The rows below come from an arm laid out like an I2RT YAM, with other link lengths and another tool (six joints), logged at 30 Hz.
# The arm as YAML. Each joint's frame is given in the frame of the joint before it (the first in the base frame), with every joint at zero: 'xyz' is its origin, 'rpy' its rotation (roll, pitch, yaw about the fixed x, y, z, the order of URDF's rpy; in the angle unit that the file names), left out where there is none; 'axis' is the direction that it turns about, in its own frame. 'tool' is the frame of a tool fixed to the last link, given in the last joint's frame.
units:
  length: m
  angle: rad
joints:
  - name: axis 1
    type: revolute
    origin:
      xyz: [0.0, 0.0, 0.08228]
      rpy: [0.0, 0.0, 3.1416]
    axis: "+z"
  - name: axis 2
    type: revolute
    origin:
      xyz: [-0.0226, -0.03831, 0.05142]
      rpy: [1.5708, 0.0, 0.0]
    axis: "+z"
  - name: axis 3
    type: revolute
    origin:
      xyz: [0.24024, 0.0, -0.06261]
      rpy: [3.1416, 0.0, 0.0]
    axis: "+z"
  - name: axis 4
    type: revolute
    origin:
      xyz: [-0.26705, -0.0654, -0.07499]
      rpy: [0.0, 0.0, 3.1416]
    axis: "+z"
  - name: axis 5
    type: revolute
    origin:
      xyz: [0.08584, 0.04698, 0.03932]
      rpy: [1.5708, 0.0, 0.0]
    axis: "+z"
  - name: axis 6
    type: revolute
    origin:
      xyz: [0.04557, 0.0, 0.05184]
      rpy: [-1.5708, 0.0, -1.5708]
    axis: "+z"
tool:
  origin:
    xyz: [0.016, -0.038, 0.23]
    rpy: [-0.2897, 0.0, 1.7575]
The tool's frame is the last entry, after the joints.
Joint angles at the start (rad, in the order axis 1, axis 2, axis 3, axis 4, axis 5, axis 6):
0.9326, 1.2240, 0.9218, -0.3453, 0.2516, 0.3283
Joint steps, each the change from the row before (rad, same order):
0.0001, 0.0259, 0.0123, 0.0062, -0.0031, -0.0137
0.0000, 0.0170, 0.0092, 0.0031, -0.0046, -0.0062
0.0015, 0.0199, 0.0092, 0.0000, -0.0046, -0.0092
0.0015, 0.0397, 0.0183, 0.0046, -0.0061, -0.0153
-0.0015, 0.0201, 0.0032, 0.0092, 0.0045, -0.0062
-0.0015, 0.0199, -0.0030, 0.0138, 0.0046, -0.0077
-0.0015, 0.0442, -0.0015, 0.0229, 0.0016, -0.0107
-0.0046, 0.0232, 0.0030, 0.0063, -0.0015, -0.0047
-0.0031, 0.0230, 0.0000, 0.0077, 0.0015, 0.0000
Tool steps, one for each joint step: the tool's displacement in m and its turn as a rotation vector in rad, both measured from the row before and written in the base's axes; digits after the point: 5 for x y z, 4 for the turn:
0.00175, 0.00318, -0.00396, -0.0138, -0.0005, 0.0106
0.00066, 0.00269, -0.00234, -0.0062, 0.0021, 0.0073
-0.00041, 0.00232, -0.00460, -0.0129, 0.0043, 0.0106
0.00094, 0.00453, -0.00807, -0.0210, 0.0059, 0.0156
0.00283, 0.00018, -0.00543, -0.0118, -0.0006, -0.0011
0.00242, -0.00050, -0.00749, -0.0140, -0.0005, -0.0002
0.00233, 0.00059, -0.01617, -0.0257, 0.0080, 0.0041
0.00187, -0.00088, -0.00807, -0.0135, 0.0071, -0.0004
0.00139, -0.00140, -0.00906, -0.0128, 0.0084, -0.0042

